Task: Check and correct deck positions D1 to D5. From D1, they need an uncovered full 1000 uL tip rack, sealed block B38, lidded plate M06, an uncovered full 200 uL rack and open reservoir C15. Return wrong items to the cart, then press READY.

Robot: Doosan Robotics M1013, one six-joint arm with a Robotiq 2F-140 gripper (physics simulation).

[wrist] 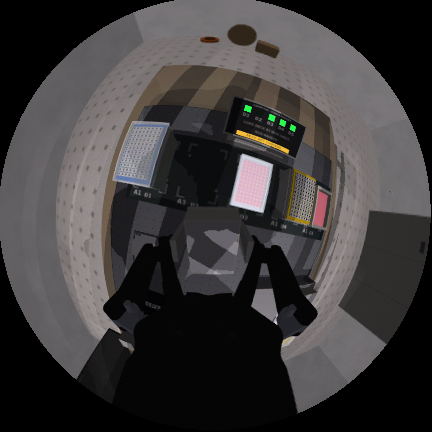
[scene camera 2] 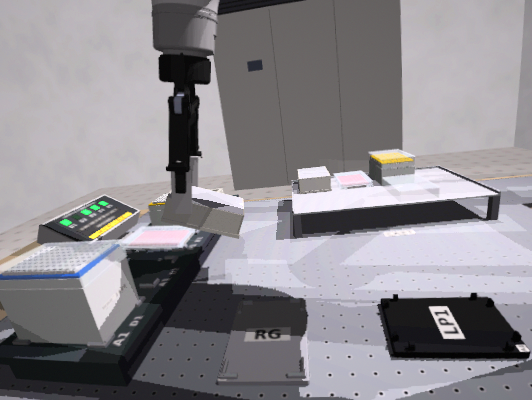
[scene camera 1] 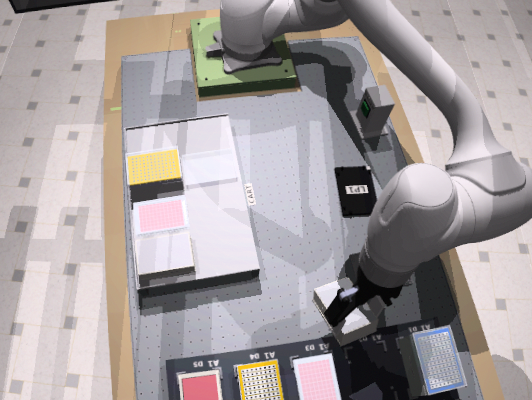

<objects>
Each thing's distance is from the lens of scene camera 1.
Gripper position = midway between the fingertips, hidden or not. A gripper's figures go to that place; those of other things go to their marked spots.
my gripper [scene camera 1: 352, 321]: 94 cm
black LP1 pad [scene camera 1: 356, 190]: 121 cm
green-screened device [scene camera 1: 376, 104]: 124 cm
</objects>
